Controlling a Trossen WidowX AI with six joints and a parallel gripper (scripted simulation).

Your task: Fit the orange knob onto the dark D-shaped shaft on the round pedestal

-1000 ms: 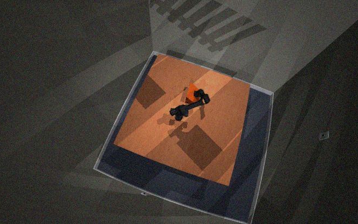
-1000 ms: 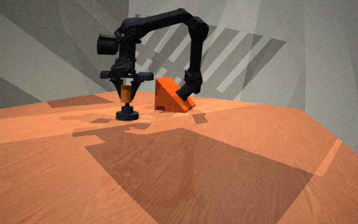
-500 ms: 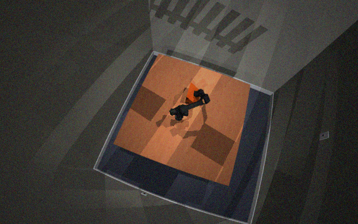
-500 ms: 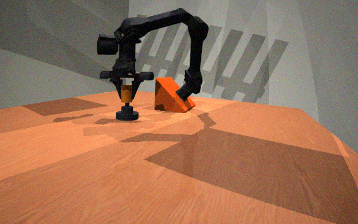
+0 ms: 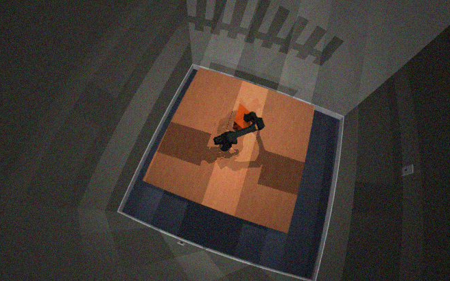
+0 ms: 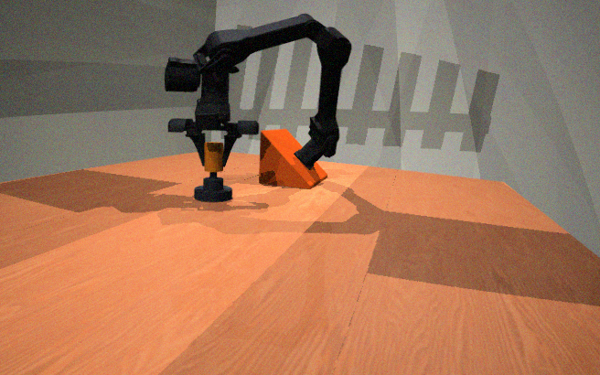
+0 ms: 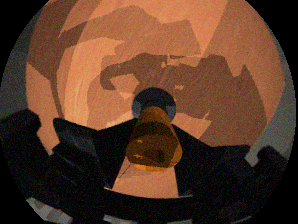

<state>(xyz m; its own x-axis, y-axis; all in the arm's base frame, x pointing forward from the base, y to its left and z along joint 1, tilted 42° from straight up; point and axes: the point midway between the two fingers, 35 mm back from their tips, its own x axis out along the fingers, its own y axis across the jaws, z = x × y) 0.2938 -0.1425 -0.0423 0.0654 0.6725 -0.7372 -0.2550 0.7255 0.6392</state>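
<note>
The dark round pedestal is 4 cm below my gripper tip. The rest, counted from my gripper tip: orange knob (2 cm above).
</note>
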